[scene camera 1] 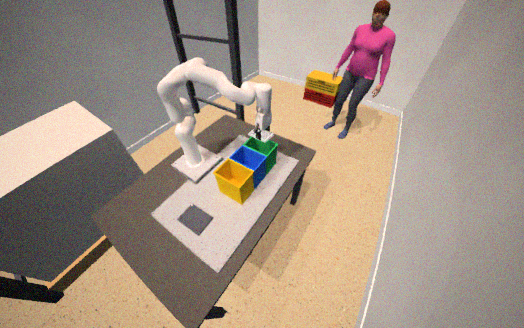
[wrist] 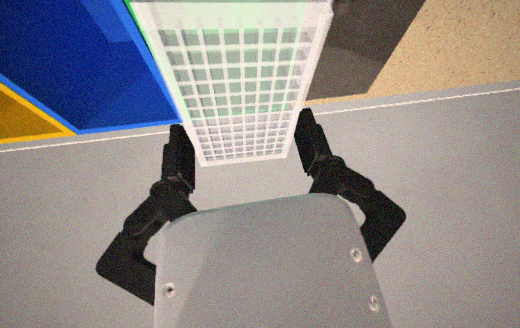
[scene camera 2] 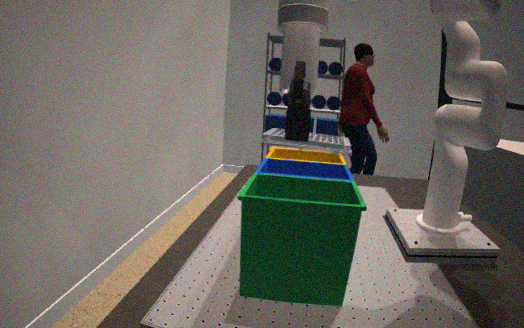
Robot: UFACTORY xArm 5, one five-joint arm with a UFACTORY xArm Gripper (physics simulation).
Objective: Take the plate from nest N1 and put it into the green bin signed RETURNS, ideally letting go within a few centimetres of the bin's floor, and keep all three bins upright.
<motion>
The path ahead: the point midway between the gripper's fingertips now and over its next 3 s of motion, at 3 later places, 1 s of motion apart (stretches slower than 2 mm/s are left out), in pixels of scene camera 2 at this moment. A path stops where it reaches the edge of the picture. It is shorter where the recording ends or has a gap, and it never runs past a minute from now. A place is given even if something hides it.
The gripper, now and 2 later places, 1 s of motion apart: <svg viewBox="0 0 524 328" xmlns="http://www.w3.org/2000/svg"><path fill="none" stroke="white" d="M298 136L287 193L288 150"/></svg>
</motion>
